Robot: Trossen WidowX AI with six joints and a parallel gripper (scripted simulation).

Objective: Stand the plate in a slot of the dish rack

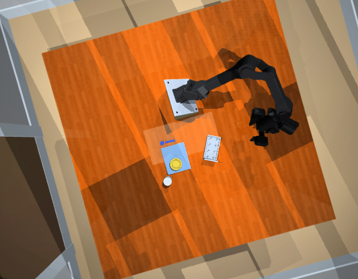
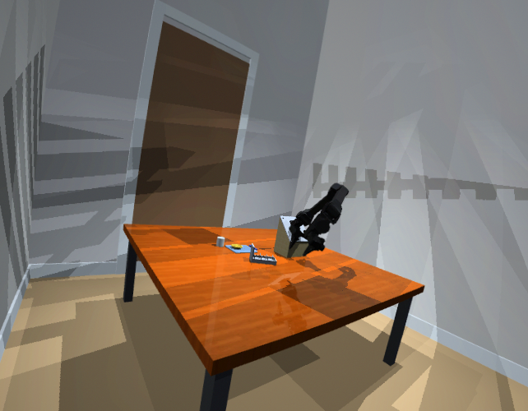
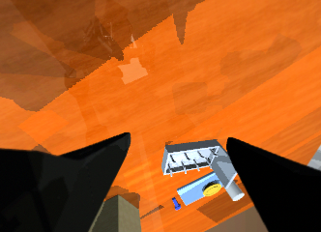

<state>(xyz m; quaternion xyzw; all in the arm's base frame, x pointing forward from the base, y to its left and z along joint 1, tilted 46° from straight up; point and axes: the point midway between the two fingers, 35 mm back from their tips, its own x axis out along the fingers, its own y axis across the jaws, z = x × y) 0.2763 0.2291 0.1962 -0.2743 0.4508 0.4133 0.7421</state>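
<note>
Right now the plate is 410 mm to the right of my gripper tip, 100 mm below it and 40 mm ahead of it. The rest, counted from my gripper tip: blue utensil (420 mm to the right, 110 mm below, 90 mm behind); then dish rack (200 mm to the right, 90 mm below, 20 mm ahead).
</note>
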